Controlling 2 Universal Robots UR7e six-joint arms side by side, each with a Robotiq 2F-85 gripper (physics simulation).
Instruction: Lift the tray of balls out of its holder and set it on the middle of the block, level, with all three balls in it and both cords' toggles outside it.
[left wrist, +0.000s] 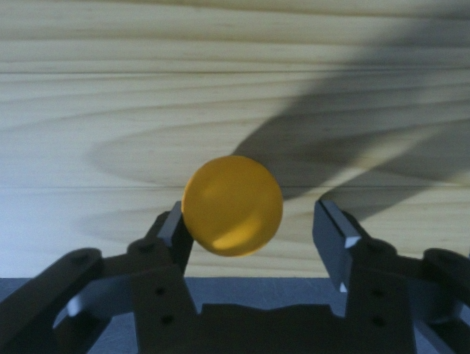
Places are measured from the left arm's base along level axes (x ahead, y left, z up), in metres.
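Pixels of known places: left gripper, fingertip midpoint: (253, 218).
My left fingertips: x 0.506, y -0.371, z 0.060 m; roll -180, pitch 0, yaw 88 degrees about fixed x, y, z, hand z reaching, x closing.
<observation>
Behind a point stands the place of what it marks.
A round orange knob or ball (232, 206) {y -0.379, x 0.482, z 0.098 m} stands on a pale wooden board (125, 120) {y -0.425, x 0.457, z 0.060 m} in the left wrist view, right of the board's lower left part. My left gripper (253, 218) {y -0.371, x 0.506, z 0.060 m} is open, with its fingers on either side of the orange knob. The left finger is at the knob's left edge and seems to touch it. A gap shows between the knob and the right finger. The tray, the three balls in it, the holder and the cords' toggles cannot be made out in this view. My right gripper is not in view.
The board's straight front edge runs across the lower part of the view, partly behind the fingers. A dark blue-grey surface (260, 292) {y -0.365, x 0.597, z 0.000 m} lies beyond that edge. Dark shadows fall over the board toward the upper right.
</observation>
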